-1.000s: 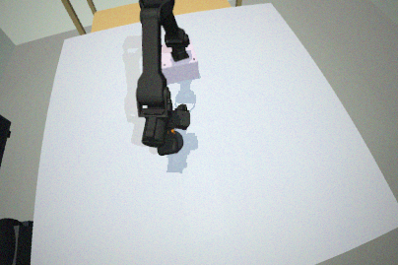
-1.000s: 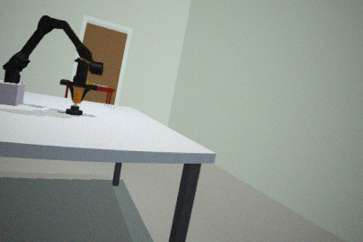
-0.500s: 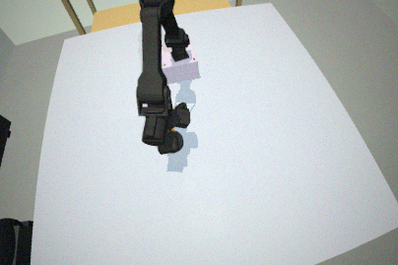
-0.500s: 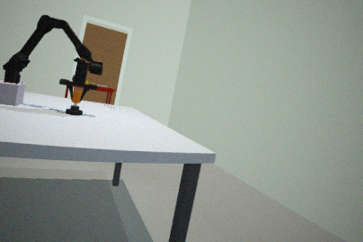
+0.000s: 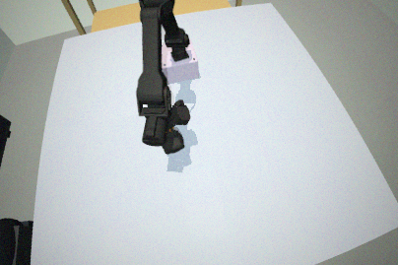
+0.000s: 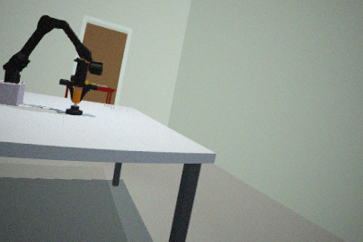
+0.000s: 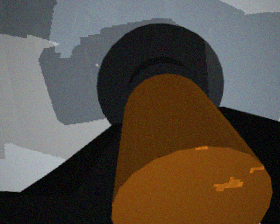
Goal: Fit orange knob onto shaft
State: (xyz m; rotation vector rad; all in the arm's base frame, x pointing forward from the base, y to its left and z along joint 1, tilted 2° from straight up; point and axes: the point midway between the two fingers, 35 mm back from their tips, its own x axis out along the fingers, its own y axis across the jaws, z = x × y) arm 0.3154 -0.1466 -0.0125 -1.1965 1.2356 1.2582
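The orange knob is 30 mm above my gripper tip. Round my gripper tip: round dark pedestal: 40 mm below.
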